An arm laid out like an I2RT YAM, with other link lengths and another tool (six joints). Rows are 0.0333 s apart.
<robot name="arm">
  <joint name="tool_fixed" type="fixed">
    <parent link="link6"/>
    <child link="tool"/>
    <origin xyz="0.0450 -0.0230 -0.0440" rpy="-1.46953 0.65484 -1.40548"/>
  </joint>
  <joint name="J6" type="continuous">
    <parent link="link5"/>
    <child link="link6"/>
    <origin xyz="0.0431 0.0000 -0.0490"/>
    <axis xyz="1 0 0"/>
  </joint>
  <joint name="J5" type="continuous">
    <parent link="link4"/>
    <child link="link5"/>
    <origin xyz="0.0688 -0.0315 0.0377"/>
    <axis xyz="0 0 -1"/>
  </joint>
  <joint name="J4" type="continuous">
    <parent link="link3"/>
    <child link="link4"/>
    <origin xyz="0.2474 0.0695 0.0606"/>
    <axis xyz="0 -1 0"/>
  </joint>
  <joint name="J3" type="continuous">
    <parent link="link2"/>
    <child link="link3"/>
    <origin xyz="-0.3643 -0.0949 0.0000"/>
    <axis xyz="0 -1 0"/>
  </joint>
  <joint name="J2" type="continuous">
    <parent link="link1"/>
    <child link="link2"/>
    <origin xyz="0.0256 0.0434 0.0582"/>
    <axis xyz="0 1 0"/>
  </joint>
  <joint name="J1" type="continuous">
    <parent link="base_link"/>
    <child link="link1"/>
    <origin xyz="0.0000 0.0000 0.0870"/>
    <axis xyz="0 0 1"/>
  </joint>
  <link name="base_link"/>
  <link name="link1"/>
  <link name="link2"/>
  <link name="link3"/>
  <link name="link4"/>
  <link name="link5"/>
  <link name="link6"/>
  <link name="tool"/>
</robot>
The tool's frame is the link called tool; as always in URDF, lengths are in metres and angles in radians. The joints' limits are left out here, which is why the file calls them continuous.
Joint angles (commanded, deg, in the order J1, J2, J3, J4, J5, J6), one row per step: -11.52 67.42 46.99 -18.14 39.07 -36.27; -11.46 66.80 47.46 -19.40 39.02 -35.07; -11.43 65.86 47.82 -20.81 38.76 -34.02; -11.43 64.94 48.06 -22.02 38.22 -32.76; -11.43 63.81 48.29 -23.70 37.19 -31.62; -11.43 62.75 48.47 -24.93 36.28 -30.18; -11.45 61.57 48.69 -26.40 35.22 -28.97; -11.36 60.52 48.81 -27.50 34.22 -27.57; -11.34 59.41 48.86 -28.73 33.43 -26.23; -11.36 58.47 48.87 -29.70 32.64 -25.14; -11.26 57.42 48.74 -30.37 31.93 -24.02; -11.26 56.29 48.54 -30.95 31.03 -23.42; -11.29 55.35 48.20 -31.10 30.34 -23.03; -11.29 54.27 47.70 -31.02 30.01 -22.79; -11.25 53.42 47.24 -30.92 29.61 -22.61; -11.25 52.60 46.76 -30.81 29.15 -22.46; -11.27 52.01 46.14 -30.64 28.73 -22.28; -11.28 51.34 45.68 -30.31 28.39 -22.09
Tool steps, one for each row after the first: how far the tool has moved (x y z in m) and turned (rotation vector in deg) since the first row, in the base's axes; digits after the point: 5 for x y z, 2 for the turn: -0.00338 0.00131 0.00214 0.63 -0.73 -0.48; -0.00825 0.00293 0.00432 1.30 -1.42 -0.76; -0.01275 0.00466 0.00550 2.25 -2.36 -0.96; -0.01825 0.00697 0.00623 3.50 -2.98 -0.74; -0.02310 0.00922 0.00678 4.78 -4.12 -0.77; -0.02862 0.01164 0.00753 6.07 -5.01 -0.60; -0.03309 0.01425 0.00763 7.40 -6.15 -0.46; -0.03858 0.01670 0.00747 8.60 -7.08 -0.53; -0.04310 0.01877 0.00709 9.68 -7.87 -0.53; -0.04754 0.02112 0.00650 10.68 -8.93 -0.45; -0.05212 0.02319 0.00591 11.53 -9.72 -0.06; -0.05565 0.02469 0.00490 12.11 -10.46 0.27; -0.05981 0.02598 0.00390 12.33 -11.29 0.47; -0.06282 0.02717 0.00262 12.60 -11.90 0.78; -0.06569 0.02829 0.00110 12.90 -12.45 1.10; -0.06785 0.02920 -0.00159 13.24 -12.73 1.32; -0.06984 0.03003 -0.00298 13.46 -13.39 1.54
